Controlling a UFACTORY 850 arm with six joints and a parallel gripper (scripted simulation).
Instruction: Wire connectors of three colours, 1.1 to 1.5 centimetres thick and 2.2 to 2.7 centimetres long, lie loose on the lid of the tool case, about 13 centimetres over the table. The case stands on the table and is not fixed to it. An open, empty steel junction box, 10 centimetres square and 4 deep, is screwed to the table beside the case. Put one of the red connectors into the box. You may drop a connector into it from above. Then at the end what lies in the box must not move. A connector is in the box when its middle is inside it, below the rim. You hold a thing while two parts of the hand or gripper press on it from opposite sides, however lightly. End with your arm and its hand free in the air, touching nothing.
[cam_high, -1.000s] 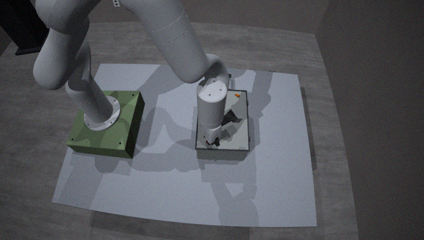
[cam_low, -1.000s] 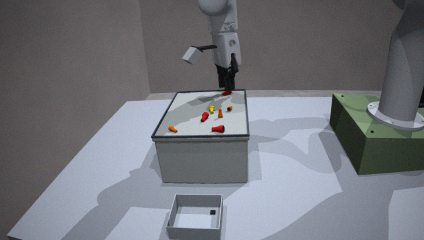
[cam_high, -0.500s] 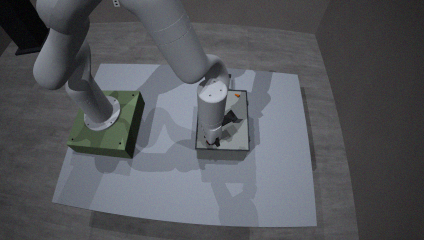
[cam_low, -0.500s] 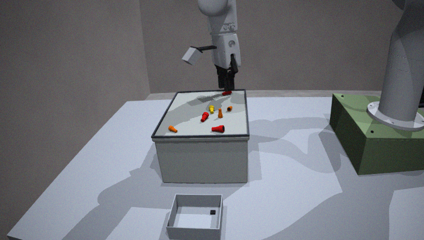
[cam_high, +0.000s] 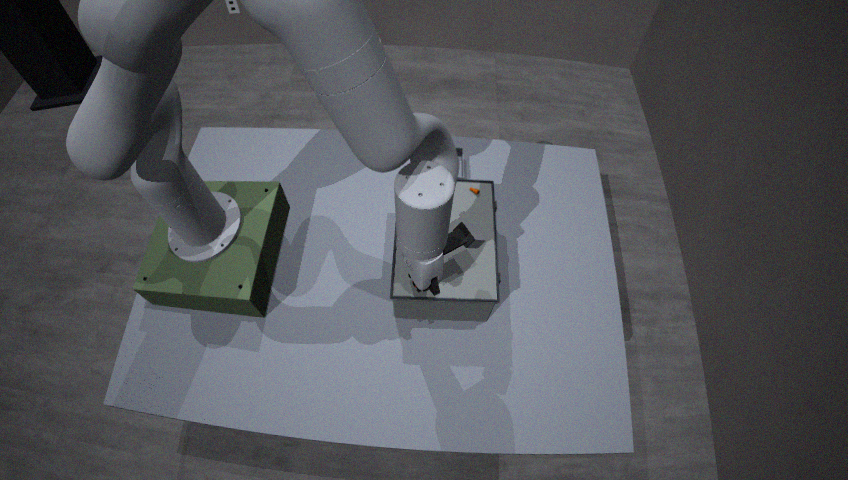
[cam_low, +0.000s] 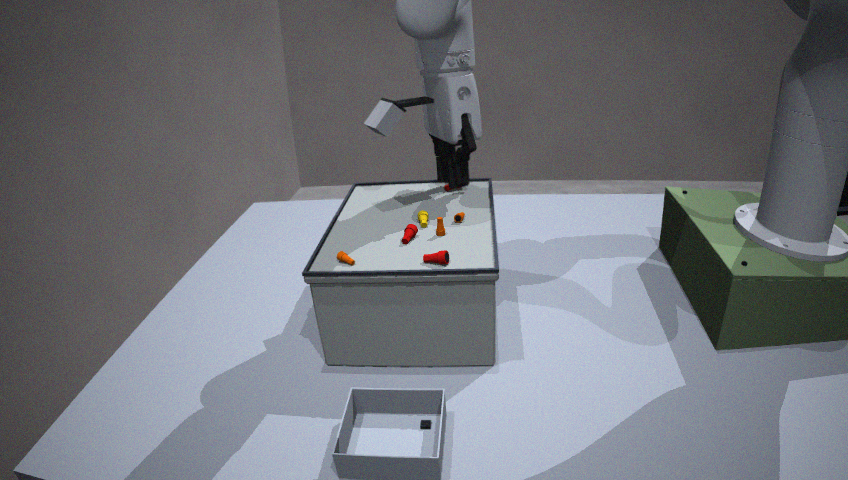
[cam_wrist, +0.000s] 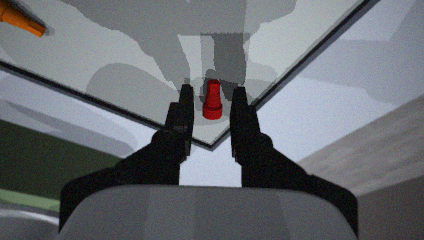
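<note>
Now: hand 120 mm to the right of the yellow connector, 50 mm short of it and 20 mm above it. Round my hand: tool case: 110 mm to the left, 70 mm ahead, 60 mm below.
</note>
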